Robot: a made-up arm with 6 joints.
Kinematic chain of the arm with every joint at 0, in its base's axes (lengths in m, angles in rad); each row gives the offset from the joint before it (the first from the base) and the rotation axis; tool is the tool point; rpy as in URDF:
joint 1: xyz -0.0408 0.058 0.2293 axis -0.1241 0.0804 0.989
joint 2: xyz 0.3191 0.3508 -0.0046 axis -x
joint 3: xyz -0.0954 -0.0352 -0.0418 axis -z
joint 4: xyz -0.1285 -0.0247 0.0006 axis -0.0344 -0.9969 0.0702
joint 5: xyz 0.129 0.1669 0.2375 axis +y
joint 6: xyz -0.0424 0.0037 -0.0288 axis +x
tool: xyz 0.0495 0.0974 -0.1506 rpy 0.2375 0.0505 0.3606
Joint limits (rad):
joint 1: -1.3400..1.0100
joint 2: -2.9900..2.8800
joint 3: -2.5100..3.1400
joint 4: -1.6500..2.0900
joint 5: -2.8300..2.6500
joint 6: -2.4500..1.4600
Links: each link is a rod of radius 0.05 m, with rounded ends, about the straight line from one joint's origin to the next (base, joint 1, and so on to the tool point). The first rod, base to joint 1, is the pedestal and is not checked.
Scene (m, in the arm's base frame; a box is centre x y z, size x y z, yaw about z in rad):
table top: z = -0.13
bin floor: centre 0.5 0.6 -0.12 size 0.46 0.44 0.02 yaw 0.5
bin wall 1: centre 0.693 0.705 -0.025 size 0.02 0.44 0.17 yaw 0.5
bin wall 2: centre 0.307 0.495 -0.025 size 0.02 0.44 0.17 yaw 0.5
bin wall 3: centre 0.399 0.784 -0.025 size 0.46 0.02 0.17 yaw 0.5
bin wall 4: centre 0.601 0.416 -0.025 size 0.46 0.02 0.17 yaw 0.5
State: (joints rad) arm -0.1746 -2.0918 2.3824 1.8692 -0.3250 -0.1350
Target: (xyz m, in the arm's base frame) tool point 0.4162 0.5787 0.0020
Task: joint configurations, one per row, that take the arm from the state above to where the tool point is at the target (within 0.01 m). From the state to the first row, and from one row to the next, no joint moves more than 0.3 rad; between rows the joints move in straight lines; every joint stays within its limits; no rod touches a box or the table.
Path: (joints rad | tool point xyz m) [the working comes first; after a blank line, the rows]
Joints at the target: 0.2351 -2.2388 2.7773 1.8915 -0.3222 0.0780
Straight joint move there: touches bin wall 4.

1: 0.0250 -2.0881 2.2931 1.9428 -0.3225 -0.0070 | 0.5455 0.3572 0.1798
2: 0.2246 -2.0844 2.2037 2.0164 -0.3200 0.1209 | 0.4952 0.4717 0.2072
3: 0.4241 -2.0807 2.1144 2.0900 -0.3175 0.2489 | 0.4162 0.5787 0.2380
4: 0.3611 -2.1334 2.3354 2.0238 -0.3190 0.1919 | 0.4368 0.5762 0.1489
5: 0.2981 -2.1861 2.5564 1.9577 -0.3206 0.1350 | 0.4355 0.5761 0.0686
6: 0.2351 -2.2388 2.7773 1.8915 -0.3222 0.0780 | 0.4162 0.5787 0.0020

